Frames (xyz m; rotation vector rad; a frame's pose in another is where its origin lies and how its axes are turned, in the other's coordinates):
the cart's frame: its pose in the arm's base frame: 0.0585 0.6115 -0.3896 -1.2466 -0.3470 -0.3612
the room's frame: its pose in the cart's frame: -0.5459 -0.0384 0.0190 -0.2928 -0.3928 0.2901
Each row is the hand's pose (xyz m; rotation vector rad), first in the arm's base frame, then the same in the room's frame.
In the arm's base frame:
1: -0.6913 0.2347 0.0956 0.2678 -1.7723 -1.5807
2: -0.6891 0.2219 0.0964 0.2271 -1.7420 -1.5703
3: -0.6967 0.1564 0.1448 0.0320 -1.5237 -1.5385
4: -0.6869 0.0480 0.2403 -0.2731 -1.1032 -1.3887
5: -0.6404 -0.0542 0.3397 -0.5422 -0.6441 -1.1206
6: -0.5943 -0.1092 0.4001 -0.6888 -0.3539 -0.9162
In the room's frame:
1: -0.2278 -0.7070 -0.4070 0.4933 0.1551 -2.5218
2: -0.2300 -0.7066 -0.4199 0.4921 0.1762 -2.4782
3: -0.2494 -0.7523 -0.4849 0.5001 0.3437 -2.2402
4: -0.2577 -0.8375 -0.6017 0.5459 0.5838 -1.7565
5: -0.2295 -0.9182 -0.7249 0.6027 0.7484 -1.1826
6: -0.1936 -0.9634 -0.7988 0.6229 0.8142 -0.8030

